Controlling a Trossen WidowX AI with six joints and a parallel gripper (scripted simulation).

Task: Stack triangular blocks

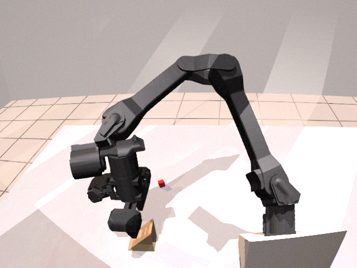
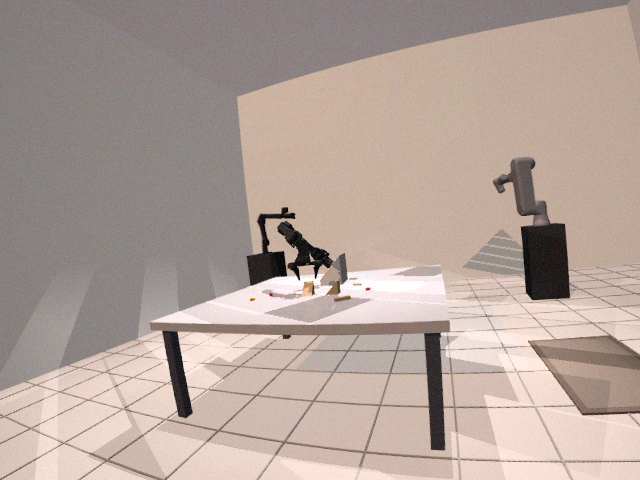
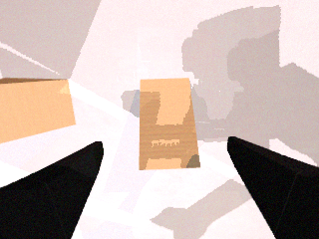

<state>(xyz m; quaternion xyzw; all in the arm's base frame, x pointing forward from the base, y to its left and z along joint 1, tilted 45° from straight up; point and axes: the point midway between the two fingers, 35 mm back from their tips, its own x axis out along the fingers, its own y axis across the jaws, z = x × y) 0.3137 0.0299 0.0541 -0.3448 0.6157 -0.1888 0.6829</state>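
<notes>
Now: the tan triangular block 6 cm below my gripper tip, 1 cm to the right of it and 1 cm behind it. Round my gripper tip: wooden stick: 25 cm to the left, 14 cm ahead, 7 cm below; then small red cube: 23 cm to the right, 7 cm below, 2 cm ahead.
</notes>
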